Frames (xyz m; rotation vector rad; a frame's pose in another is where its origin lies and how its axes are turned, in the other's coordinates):
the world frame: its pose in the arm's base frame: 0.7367 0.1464 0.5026 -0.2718 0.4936 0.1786
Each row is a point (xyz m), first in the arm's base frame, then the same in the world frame.
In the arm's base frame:
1: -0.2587 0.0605 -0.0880
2: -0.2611 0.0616 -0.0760
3: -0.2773 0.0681 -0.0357
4: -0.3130 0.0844 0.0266
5: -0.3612 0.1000 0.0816
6: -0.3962 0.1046 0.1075
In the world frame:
1: -0.5823 0.2770 -0.9650
2: -0.5902 0.2761 -0.9556
3: -0.6232 0.2774 -0.9267
4: -0.6829 0.2879 -0.8849
5: -0.7499 0.3022 -0.8550
6: -0.7925 0.3092 -0.8472

